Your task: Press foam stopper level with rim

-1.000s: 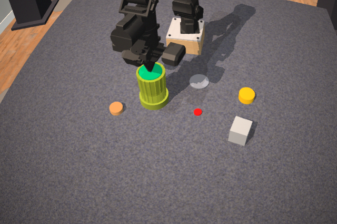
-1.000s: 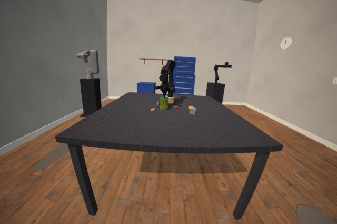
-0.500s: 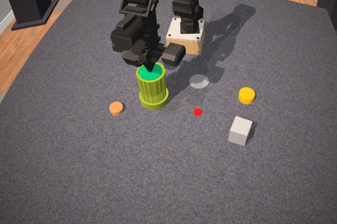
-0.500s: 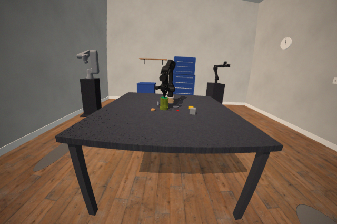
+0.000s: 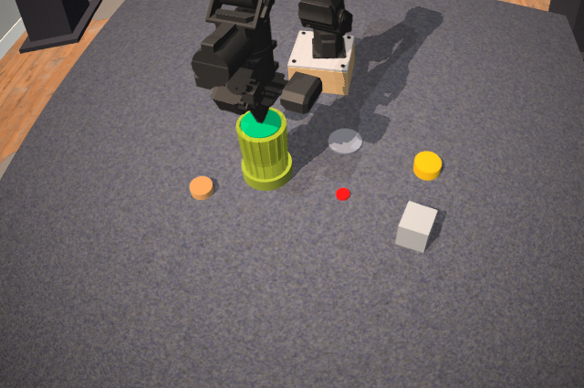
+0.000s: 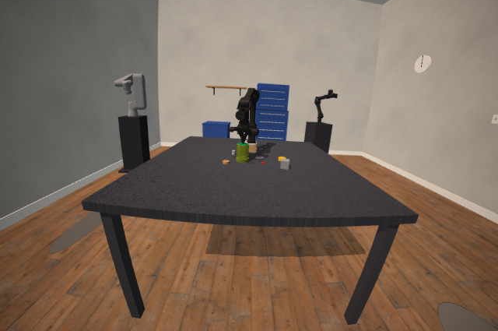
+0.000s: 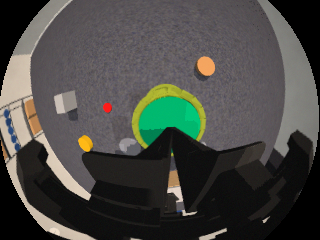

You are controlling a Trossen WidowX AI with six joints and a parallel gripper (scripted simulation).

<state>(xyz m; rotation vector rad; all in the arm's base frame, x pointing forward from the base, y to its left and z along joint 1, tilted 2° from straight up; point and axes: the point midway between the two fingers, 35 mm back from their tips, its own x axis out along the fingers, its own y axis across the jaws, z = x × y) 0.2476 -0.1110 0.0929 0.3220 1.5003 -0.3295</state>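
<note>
Right now the green foam stopper is 5 cm below my hand. Round my hand: red dot: 6 cm ahead, 12 cm to the left, 15 cm below; then grey disc: 6 cm behind, 13 cm to the left, 15 cm below; then orange disc: 4 cm ahead, 11 cm to the right, 14 cm below.
</note>
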